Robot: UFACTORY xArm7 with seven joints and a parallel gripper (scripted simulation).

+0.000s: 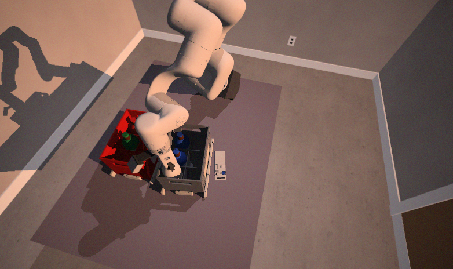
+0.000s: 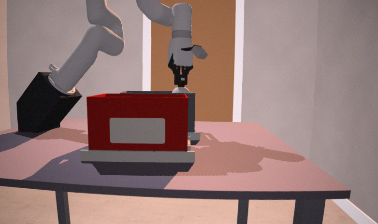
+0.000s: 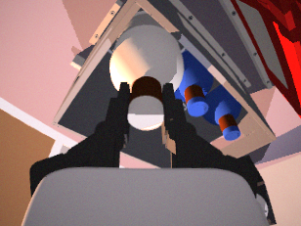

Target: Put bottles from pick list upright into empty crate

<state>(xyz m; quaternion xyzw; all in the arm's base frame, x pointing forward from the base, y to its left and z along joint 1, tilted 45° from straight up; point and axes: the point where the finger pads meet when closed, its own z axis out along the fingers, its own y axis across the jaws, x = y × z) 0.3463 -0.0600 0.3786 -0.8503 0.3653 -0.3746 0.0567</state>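
Now: the white bottle 7 cm below my hand. The rest, counted from my hand: pick list 22 cm below, 20 cm to the left, 10 cm behind; red crate 20 cm to the right, 15 cm behind, 14 cm below; grey crate 14 cm below, 9 cm behind, 4 cm to the left.
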